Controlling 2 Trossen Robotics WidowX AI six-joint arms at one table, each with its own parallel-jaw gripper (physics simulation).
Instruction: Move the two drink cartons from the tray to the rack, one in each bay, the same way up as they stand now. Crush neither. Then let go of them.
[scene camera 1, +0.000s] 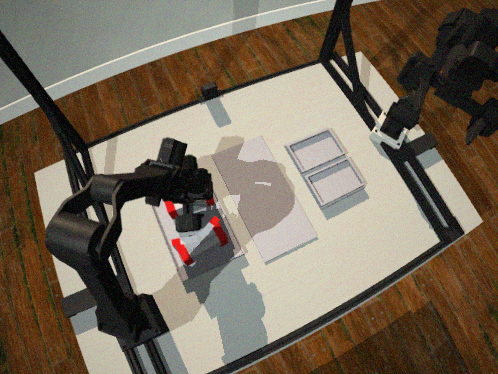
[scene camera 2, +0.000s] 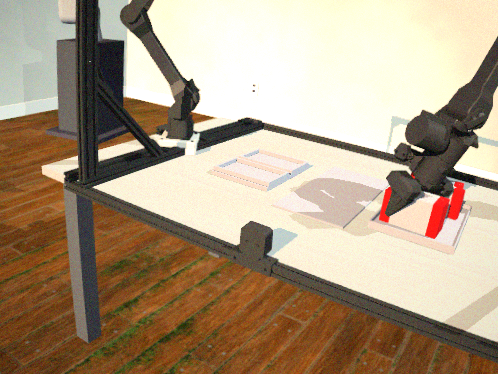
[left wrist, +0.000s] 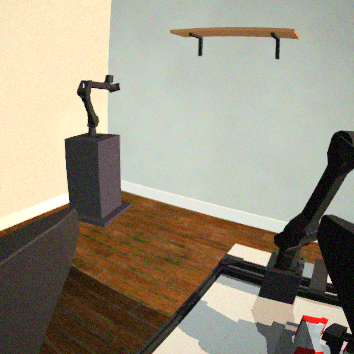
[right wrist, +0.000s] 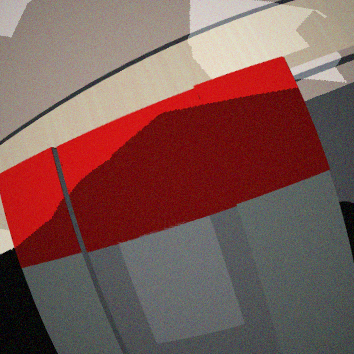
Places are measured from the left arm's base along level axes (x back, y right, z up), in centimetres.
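Pixels of known places: left gripper, between the fingertips: (scene camera 1: 444, 127) (left wrist: 203, 225); right gripper, between the fingertips: (scene camera 2: 398, 213) (right wrist: 218, 222); left arm's base, origin of its link: (scene camera 1: 391, 128) (scene camera 2: 179, 136); right arm's base, origin of its link: (scene camera 1: 132, 322) (left wrist: 286, 263).
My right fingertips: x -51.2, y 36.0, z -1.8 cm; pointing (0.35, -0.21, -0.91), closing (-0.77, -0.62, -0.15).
Note:
For each thing: its middle in the pictures, then the offset to it from my right fingertips. "spot": a spot on its surface instead. Level surfaces: height alone.
- far carton, middle of its body: (right wrist: 227, 336) (scene camera 2: 414, 209) (scene camera 1: 188, 198) dx -2.4, dy +2.3, dz +2.1 cm
- two-bay rack, middle of its body: (scene camera 2: 262, 167) (scene camera 1: 325, 165) dx +28.2, dy -23.6, dz -0.8 cm
- flat grey mat, height of its surface: dz -1.4 cm
- small black block, a spot on its surface: (scene camera 2: 256, 237) (scene camera 1: 205, 86) spot: dx +30.0, dy +20.2, dz +2.4 cm
Two drink cartons, pale with red ends, lie in the grey tray (scene camera 1: 215, 264) (scene camera 2: 396, 231) at the left of the table. The far carton (scene camera 1: 170, 209) (scene camera 2: 414, 219) (right wrist: 211, 140) is under my right gripper (scene camera 1: 190, 215) (scene camera 2: 408, 178) (right wrist: 218, 222), which is open and low, with a finger on each side of it. I cannot tell whether the fingers touch it. The near carton (scene camera 1: 197, 239) lies free beside it. My left gripper (left wrist: 203, 225) is open and empty, held high on the folded left arm (scene camera 1: 408, 105) at the table's right edge. The two-bay rack (scene camera 1: 323, 164) (scene camera 2: 244, 178) holds nothing.
A flat grey mat (scene camera 1: 288, 234) (scene camera 2: 292, 204) lies between the tray and the rack. Black frame rails run round the table, with posts at the corners. A small black block (scene camera 1: 210, 90) (scene camera 2: 256, 237) sits on one rail.

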